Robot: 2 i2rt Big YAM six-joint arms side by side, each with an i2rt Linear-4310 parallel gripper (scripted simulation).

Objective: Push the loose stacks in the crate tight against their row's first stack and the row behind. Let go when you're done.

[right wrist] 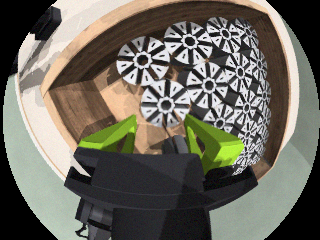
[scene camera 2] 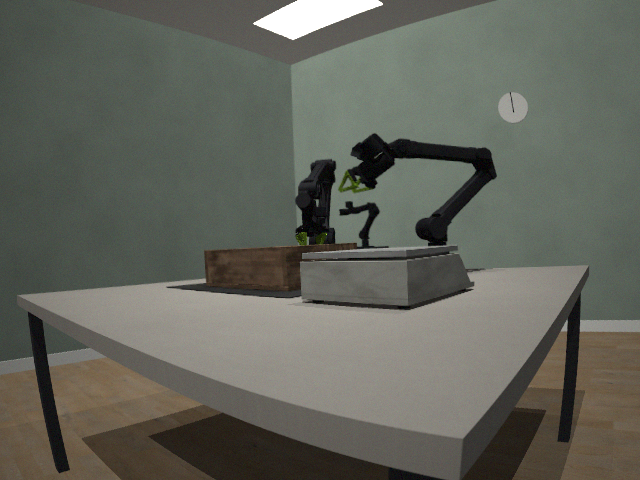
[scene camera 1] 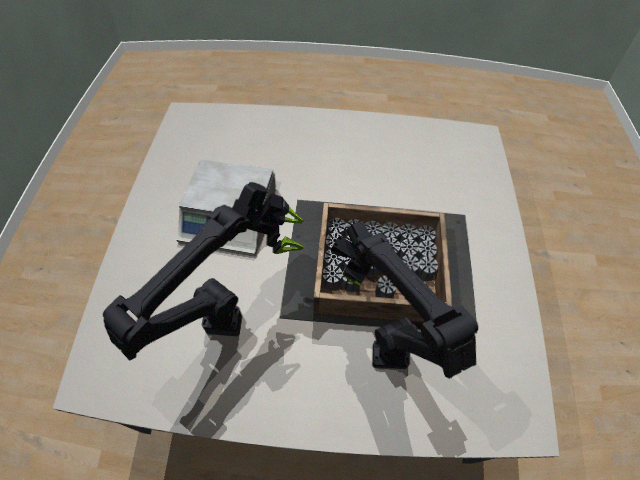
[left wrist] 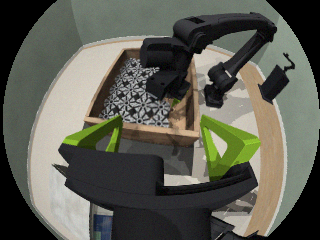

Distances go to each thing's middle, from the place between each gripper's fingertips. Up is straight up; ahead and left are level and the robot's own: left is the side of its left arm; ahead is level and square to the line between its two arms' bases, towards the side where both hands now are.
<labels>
Right now my right hand is 9 cm to the left of the wooden crate (scene camera 1: 339, 302), 9 cm short of it and 7 cm above it.
My left hand (scene camera 1: 302, 234) is 11 cm short of the wooden crate, 27 cm to the left of it and 28 cm above it.
</labels>
